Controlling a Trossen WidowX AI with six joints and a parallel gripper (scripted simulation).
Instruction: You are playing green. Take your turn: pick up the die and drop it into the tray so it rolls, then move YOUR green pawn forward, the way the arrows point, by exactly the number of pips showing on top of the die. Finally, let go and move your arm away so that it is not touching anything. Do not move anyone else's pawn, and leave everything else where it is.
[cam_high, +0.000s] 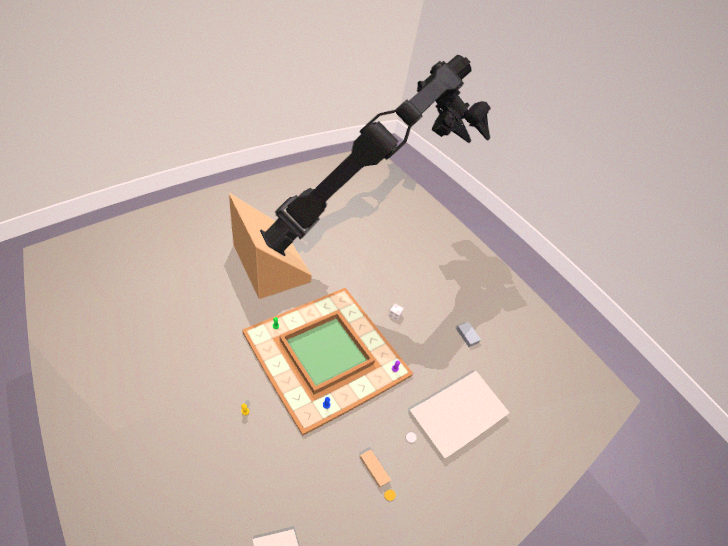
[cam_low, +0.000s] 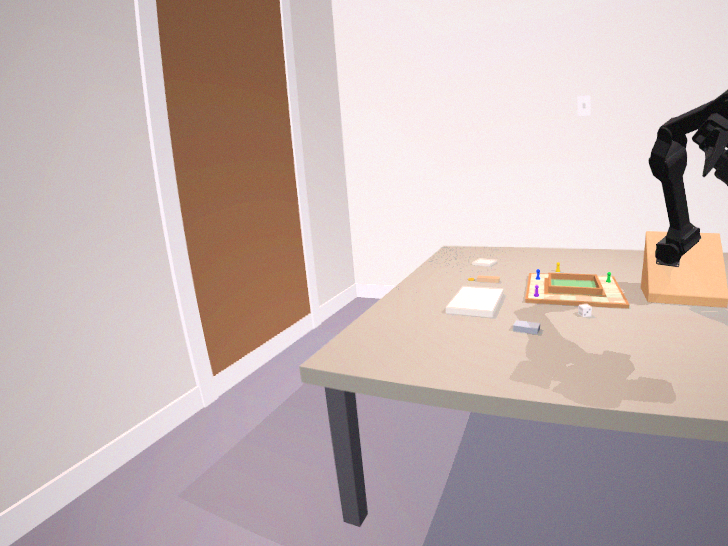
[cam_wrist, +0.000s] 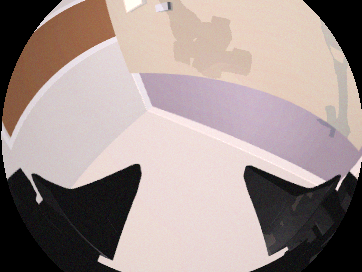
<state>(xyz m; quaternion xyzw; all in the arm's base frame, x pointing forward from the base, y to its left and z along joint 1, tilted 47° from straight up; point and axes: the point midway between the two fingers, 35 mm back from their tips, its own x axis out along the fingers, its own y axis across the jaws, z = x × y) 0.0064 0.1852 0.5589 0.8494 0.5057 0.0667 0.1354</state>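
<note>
Right now the white die is 220 mm ahead of my gripper tip, 310 mm to the right of it and 330 mm below it. Also, from my gripper tip: green tray: 260 mm ahead, 520 mm to the right, 340 mm below; then purple pawn: 360 mm ahead, 390 mm to the right, 320 mm below; then grey block: 340 mm ahead, 160 mm to the right, 340 mm below.
</note>
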